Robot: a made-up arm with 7 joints.
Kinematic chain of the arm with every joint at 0, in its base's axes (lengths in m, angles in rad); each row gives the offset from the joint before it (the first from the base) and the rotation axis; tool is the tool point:
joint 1: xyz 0 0 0.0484 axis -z
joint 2: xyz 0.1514 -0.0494 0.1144 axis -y
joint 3: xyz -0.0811 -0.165 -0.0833 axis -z
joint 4: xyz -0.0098 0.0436 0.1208 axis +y
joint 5: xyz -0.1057 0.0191 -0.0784 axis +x
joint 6: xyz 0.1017 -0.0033 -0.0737 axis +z
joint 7: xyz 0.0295 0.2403 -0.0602 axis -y
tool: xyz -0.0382 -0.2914 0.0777
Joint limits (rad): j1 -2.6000..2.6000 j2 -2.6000..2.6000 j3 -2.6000..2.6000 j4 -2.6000..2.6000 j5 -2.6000..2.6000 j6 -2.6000..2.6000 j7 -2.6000..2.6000
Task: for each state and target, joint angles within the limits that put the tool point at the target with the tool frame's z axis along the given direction. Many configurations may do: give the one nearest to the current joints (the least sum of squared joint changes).
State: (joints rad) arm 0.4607 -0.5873 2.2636 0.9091 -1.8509 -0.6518 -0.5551
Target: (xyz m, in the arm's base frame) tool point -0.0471 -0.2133 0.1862 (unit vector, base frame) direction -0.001 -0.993 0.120
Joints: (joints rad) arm 0.6327 0.0351 1.9588 0.4853 -1.5184 -0.6046 -0.5247
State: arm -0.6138 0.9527 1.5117 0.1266 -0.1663 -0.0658 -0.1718
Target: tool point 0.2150 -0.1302 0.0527 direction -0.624 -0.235 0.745
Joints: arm -0.2549 1.0131 1.6750 0.0277 -0.2937 -0.1879 -0.0141
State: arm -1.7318 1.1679 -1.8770 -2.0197 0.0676 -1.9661 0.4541
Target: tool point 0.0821 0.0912 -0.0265 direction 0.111 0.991 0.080
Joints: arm -2.2976 1.3435 -1.8179 -2.3013 0.2256 -1.8175 0.1913
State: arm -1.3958 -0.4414 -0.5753 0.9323 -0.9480 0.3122 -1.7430
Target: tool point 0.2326 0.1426 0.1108 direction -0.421 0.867 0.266
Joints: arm -1.5036 0.1138 -0.4913 0.0788 -0.8148 -0.1725 -1.3897
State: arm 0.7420 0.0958 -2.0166 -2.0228 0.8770 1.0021 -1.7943
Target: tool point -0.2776 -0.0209 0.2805 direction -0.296 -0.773 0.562
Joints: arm 1.1964 0.1545 -2.3168 -1.8456 1.1728 0.7331 -1.1624
